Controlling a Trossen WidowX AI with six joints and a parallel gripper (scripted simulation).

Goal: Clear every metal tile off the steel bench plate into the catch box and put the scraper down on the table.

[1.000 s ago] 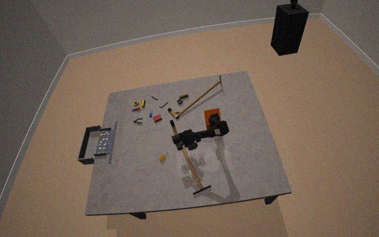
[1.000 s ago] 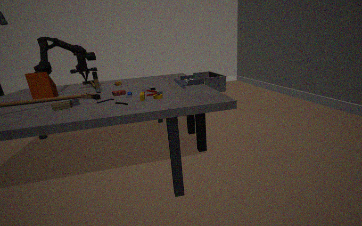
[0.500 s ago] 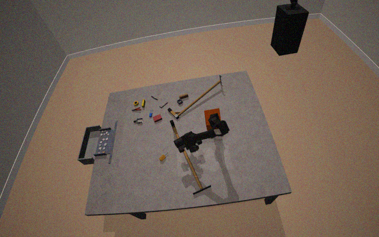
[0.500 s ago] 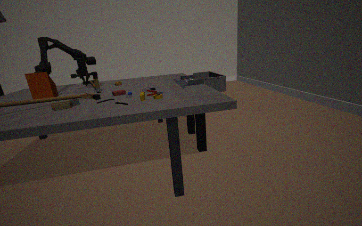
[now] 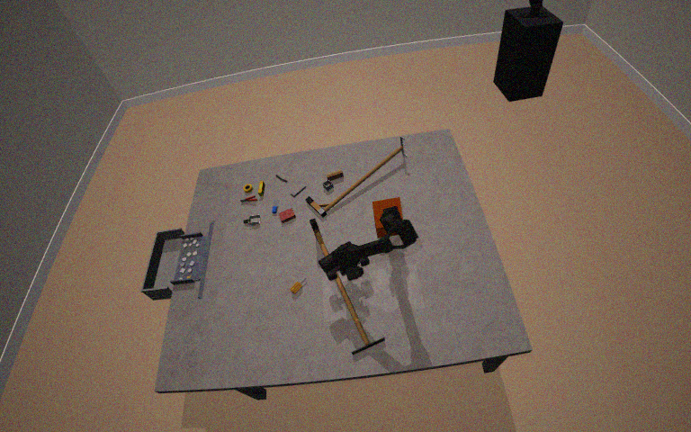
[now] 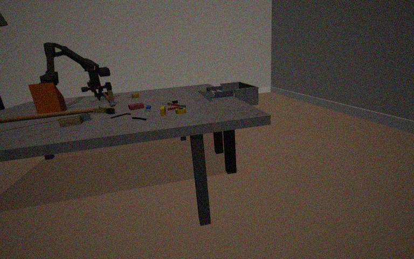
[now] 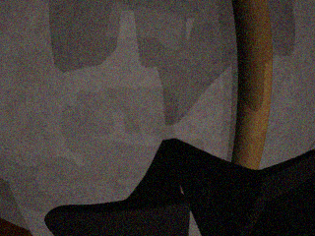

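Now: the long scraper 5 cm ahead of my gripper tip, 5 cm above it and 4 cm to the left of it. The rest, counted from my gripper tip: blue piece: 49 cm to the right, 32 cm ahead, 1 cm below; then yellow screwdriver: 23 cm ahead, 1 cm to the left; then red block: 40 cm to the right, 26 cm ahead.
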